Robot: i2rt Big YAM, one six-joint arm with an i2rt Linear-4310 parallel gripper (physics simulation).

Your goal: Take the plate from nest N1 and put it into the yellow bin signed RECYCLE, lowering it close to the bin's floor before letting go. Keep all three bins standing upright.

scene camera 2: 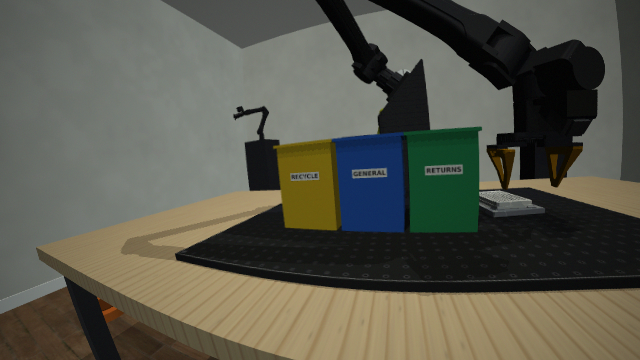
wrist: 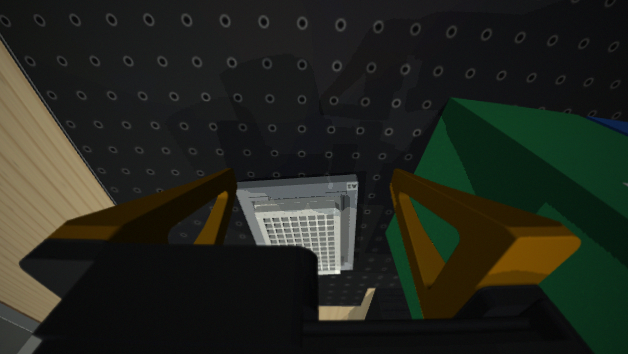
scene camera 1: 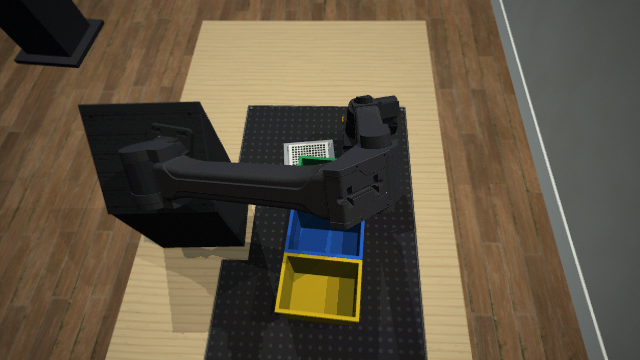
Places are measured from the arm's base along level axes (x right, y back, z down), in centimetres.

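Pixels of known places: gripper, fingertip midpoint: (scene camera 2: 529, 188) (wrist: 313, 177); arm's base, origin of the base link: (scene camera 2: 400, 89) (scene camera 1: 172, 154).
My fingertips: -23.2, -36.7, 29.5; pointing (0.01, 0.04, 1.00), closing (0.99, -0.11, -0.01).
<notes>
Ahead of a thing's pixels: the offset from my fingertips to its top centre, as dx, dy, dz.
The white gridded plate @(+0.4, +13.5, +4.2) (scene camera 1: 308, 151) (scene camera 2: 504, 198) (wrist: 300, 232) lies flat in the grey nest @(+0.4, +13.5, +5.3) (scene camera 2: 520, 212) (wrist: 295, 186). My gripper (scene camera 2: 530, 186) (wrist: 313, 177) is open and empty, its orange fingers pointing down, with the tips above the level of the plate. In the wrist view the plate shows below the line between the fingertips, partly hidden by the gripper body. In scene camera 1 the arm hides most of the gripper. The yellow RECYCLE bin @(+42.6, +4.3, -11.2) (scene camera 1: 310, 295) (scene camera 2: 310, 205) stands upright at the far end of the bin row from the nest.
The blue GENERAL bin @(+29.6, +4.5, -11.2) (scene camera 1: 325, 242) (scene camera 2: 372, 202) and green RETURNS bin @(+16.5, +4.6, -11.2) (scene camera 1: 316, 160) (scene camera 2: 444, 202) (wrist: 510, 120) stand upright beside the yellow one. The green bin is nearest the nest and close to one finger in the wrist view. The arm (scene camera 1: 245, 182) stretches over the bin row.
</notes>
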